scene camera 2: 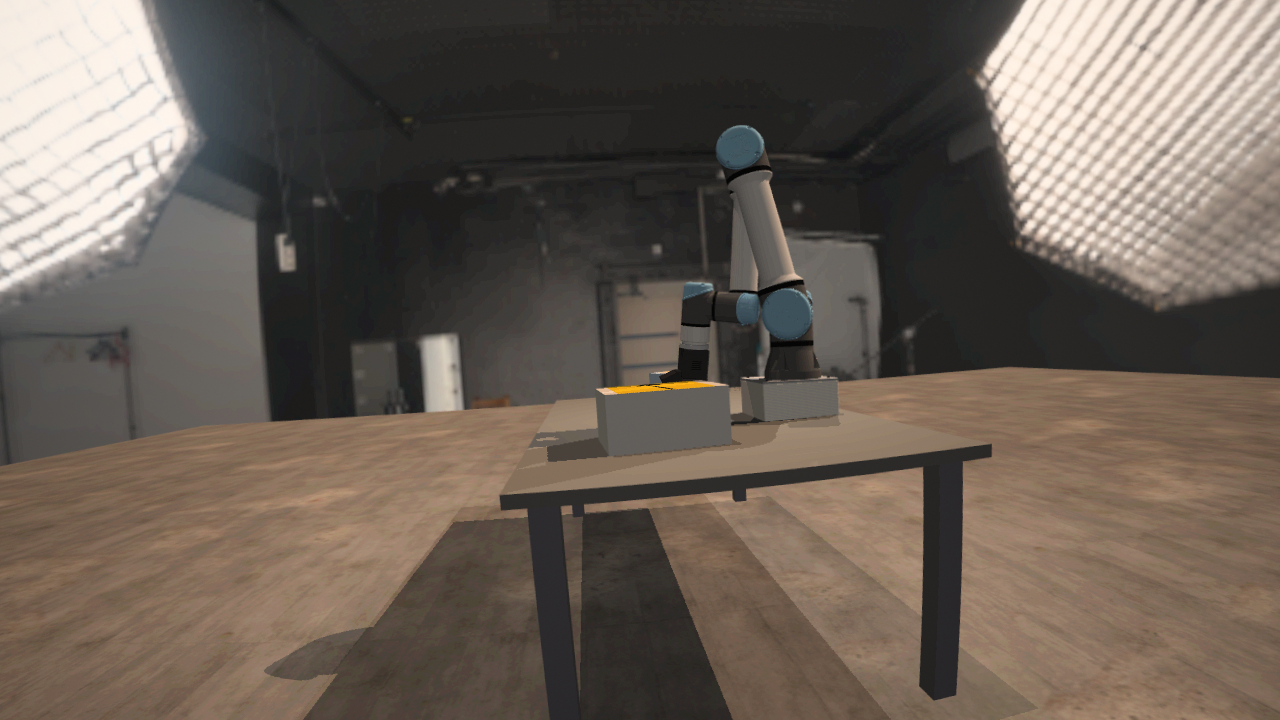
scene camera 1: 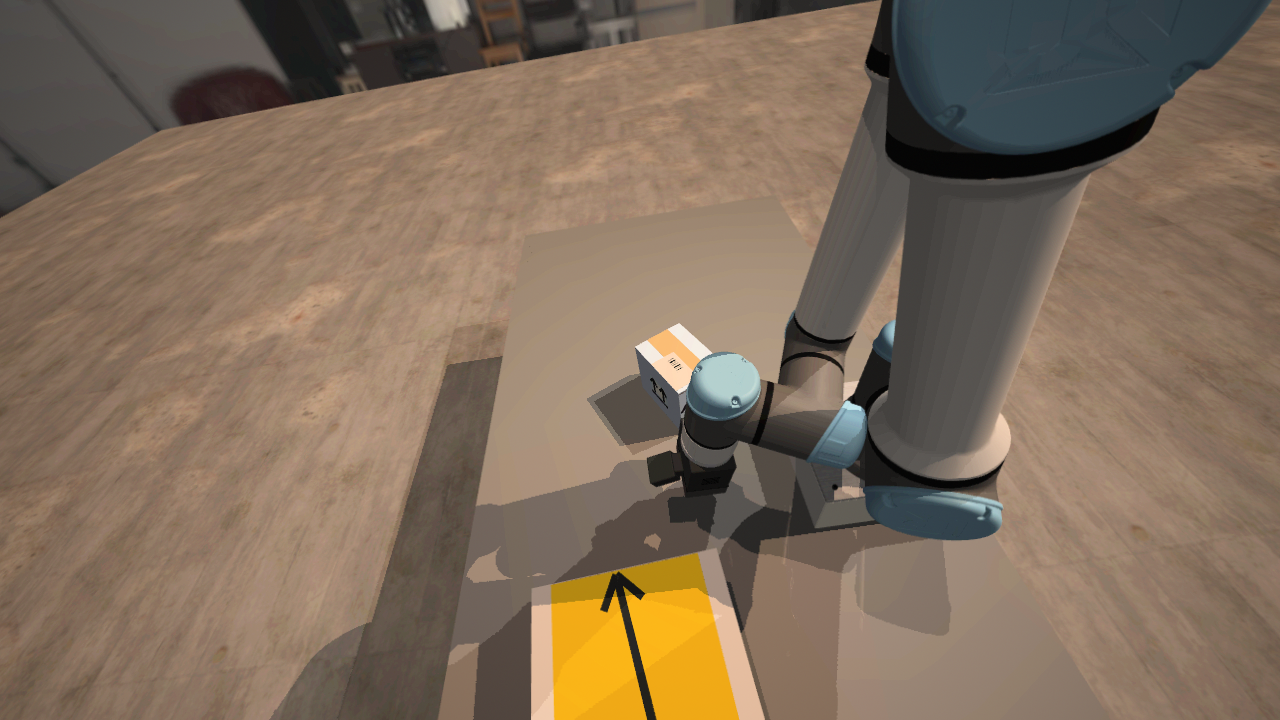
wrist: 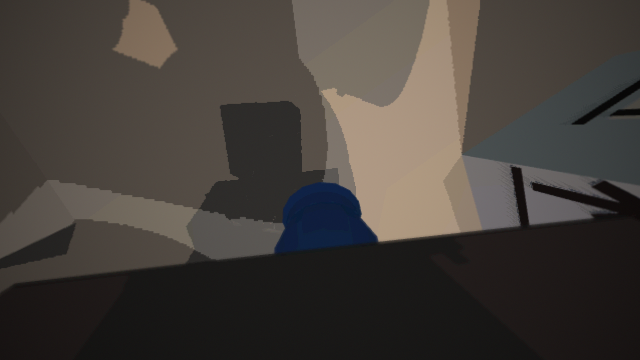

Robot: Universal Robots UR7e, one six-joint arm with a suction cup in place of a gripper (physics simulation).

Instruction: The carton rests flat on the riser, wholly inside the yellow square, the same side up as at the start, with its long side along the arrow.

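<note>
The white carton (scene camera 1: 666, 344) (scene camera 2: 657, 376) (wrist: 565, 130), with orange tape and a label on top and arrows on its side, stands upright on the table beyond the riser. The riser (scene camera 1: 541, 644) (scene camera 2: 662, 425) is a pale block. Its top bears the yellow square (scene camera 1: 586, 662) and a black arrow (scene camera 1: 632, 640) pointing away from scene camera 1. My suction gripper (scene camera 1: 707, 479) (scene camera 2: 691, 365) (wrist: 322, 215) points down between carton and riser, apart from both. Its blue cup shows in the wrist view, holding nothing. The arm partly hides the carton in scene camera 1.
The robot base stands on a grey block (scene camera 2: 792, 398) to the right, on the table (scene camera 2: 805, 452). The forearm and wrist links (scene camera 1: 805, 411) reach across from the right, beside the carton. The table's left edge runs near the riser and carton.
</note>
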